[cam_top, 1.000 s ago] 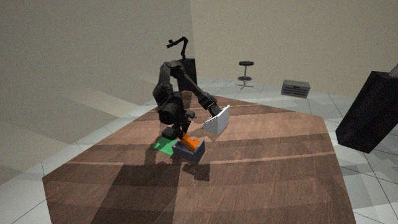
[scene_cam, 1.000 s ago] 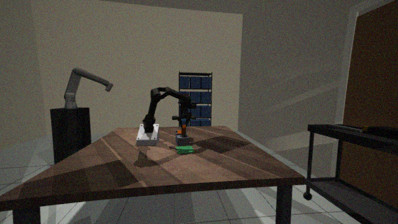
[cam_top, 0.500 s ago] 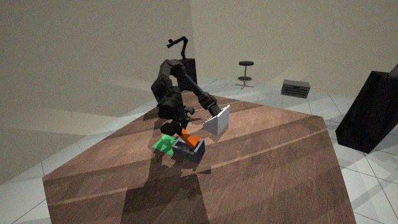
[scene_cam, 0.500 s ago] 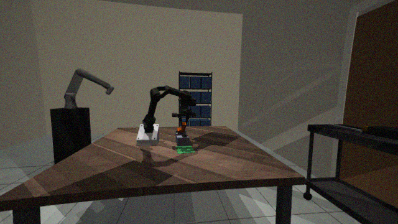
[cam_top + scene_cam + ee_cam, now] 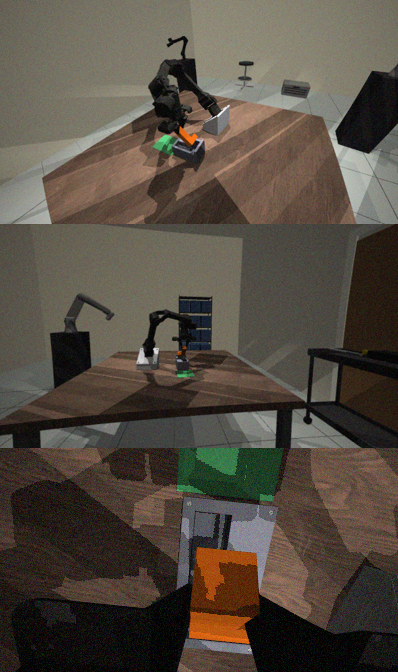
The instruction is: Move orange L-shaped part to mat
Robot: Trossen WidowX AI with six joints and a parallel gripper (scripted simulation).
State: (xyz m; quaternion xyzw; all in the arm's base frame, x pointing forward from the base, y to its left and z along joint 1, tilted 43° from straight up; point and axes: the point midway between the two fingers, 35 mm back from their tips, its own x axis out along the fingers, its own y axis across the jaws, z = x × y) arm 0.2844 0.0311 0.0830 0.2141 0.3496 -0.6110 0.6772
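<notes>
Now: the green mat 2 cm ahead of my gripper tip, 13 cm to the right of it and 17 cm below it. Round my gripper tip: orange L-shaped part (2 cm behind, 3 cm to the left, 3 cm below).
</notes>
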